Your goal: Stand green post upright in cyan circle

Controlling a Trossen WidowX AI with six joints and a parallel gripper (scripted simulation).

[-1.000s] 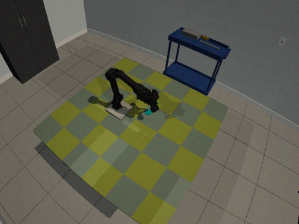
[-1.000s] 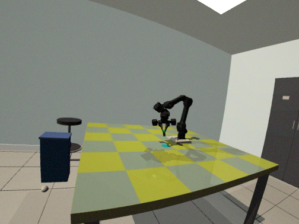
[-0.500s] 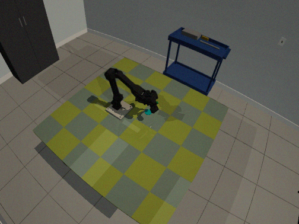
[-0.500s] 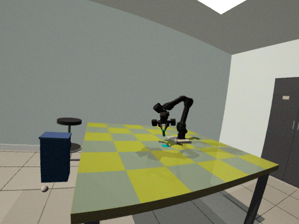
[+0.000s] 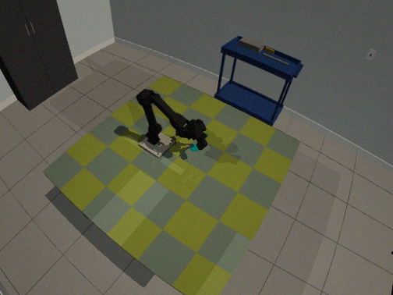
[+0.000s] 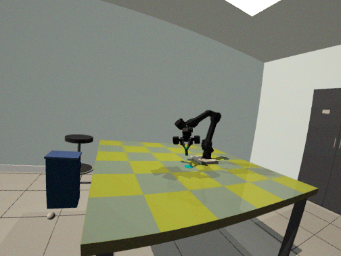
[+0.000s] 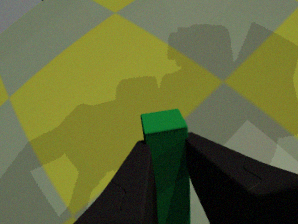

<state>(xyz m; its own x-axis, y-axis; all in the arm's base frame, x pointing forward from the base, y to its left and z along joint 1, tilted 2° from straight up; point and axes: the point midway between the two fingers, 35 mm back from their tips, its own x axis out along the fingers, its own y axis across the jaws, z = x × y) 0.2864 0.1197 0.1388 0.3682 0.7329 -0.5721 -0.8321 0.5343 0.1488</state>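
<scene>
The green post is 10 mm behind my gripper tip, 10 mm to the right of it and 20 mm below it. Also, from my gripper tip: cyan circle (50 mm behind, 20 mm to the right, 130 mm below).
</scene>
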